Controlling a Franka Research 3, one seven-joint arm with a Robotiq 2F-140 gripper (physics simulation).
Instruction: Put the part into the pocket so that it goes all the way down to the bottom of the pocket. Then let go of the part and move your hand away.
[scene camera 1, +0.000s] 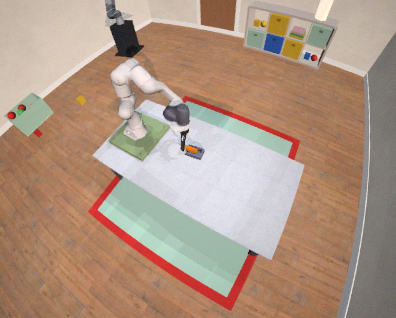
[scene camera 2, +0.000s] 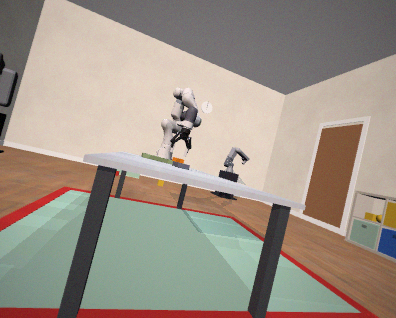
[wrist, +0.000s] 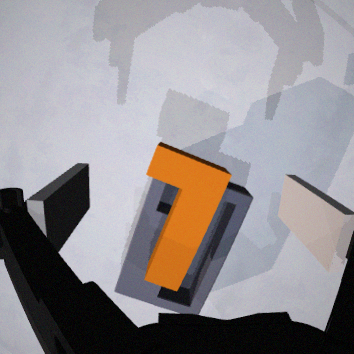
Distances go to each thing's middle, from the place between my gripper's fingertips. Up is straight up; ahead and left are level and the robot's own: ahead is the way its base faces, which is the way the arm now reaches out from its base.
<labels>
Now: the orange L-shaped part (wrist: 201, 183) 50 mm below my hand and 40 mm ahead of it. From my hand the other things lie so: dark grey pocket block (wrist: 215, 244) 80 mm below, 70 mm ahead, 20 mm to the left.
</labels>
